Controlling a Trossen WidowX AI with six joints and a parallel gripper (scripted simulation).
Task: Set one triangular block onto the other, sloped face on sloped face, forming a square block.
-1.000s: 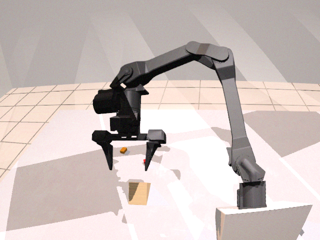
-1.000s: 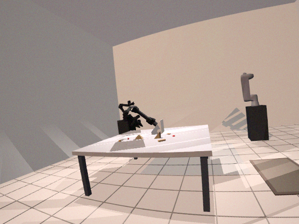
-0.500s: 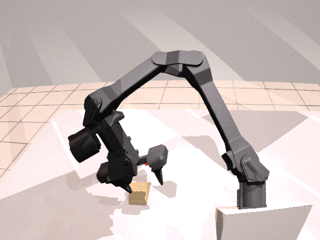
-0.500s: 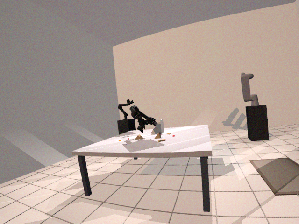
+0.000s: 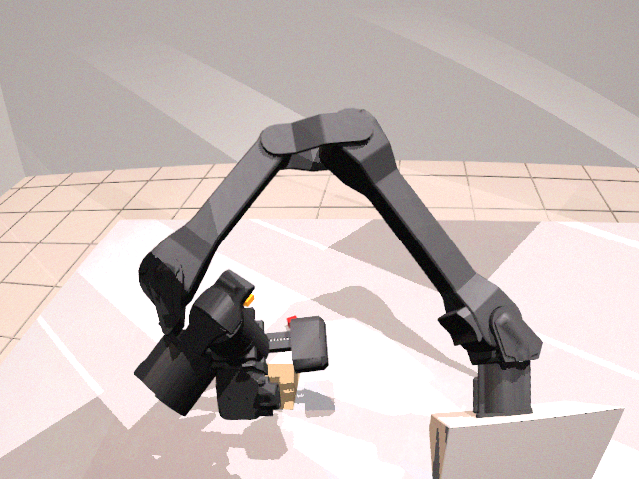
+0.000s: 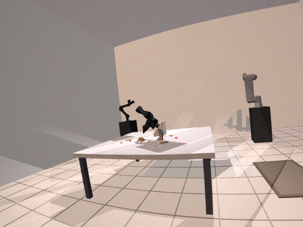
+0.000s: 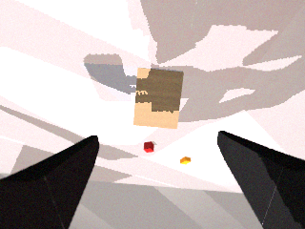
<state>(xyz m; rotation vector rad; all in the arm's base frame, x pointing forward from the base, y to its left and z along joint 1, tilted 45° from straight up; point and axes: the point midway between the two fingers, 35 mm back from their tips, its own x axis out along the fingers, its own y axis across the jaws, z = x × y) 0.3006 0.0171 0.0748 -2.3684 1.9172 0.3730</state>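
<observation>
Now: gripper tip 10 mm short of the tan triangular block, 50 mm to the left of it and 70 mm above it. From my gripper tip the other things lie so: wooden stick: 150 mm ahead, 290 mm to the left, 80 mm below; then small red cube: 30 mm ahead, 190 mm to the right, 80 mm below.
</observation>
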